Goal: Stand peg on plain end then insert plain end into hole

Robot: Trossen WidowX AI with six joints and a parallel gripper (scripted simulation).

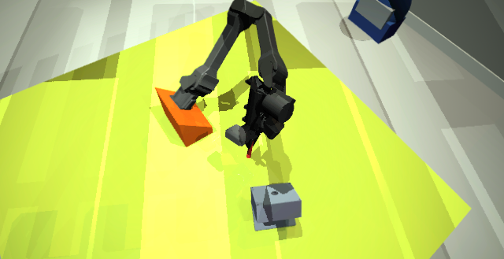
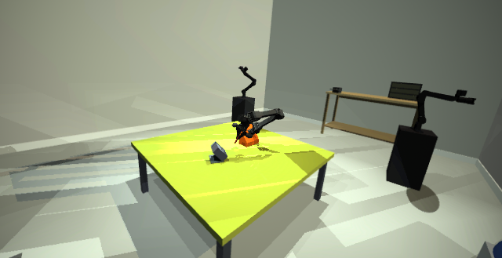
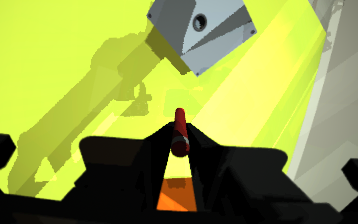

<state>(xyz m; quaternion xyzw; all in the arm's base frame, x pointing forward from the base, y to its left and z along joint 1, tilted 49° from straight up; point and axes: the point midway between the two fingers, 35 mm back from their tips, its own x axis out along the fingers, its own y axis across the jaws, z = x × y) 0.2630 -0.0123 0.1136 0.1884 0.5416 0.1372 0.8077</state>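
Now: gripper tip 16 cm short of the grey sloped panel, 6 cm above it and 4 cm to the left of it. Also, from my gripper tip: red peg (2 cm above, 1 cm to the left).
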